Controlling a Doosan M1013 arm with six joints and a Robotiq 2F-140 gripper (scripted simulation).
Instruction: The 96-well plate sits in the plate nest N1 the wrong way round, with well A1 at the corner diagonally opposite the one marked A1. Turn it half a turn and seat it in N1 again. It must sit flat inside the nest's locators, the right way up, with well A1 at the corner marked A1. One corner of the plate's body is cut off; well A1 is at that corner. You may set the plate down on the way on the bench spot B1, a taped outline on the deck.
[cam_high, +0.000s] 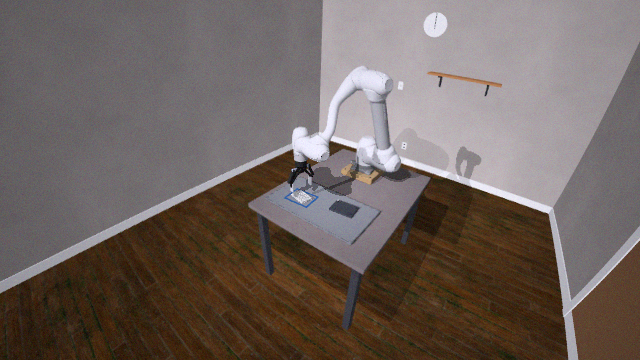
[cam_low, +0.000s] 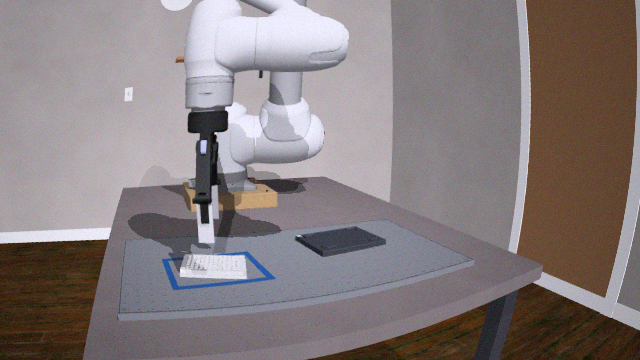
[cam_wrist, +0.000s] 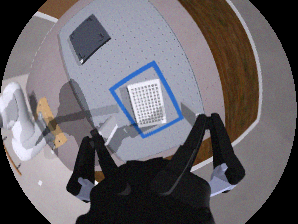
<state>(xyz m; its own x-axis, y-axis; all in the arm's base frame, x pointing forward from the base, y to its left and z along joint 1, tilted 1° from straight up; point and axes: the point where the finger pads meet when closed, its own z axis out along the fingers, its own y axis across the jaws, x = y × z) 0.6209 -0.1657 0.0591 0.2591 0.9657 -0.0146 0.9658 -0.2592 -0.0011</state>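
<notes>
Now: the white 96-well plate 8 cm below my hand. The rest, counted from my hand: dark plate nest N1: 30 cm to the left, 8 cm below, 7 cm behind.
</notes>
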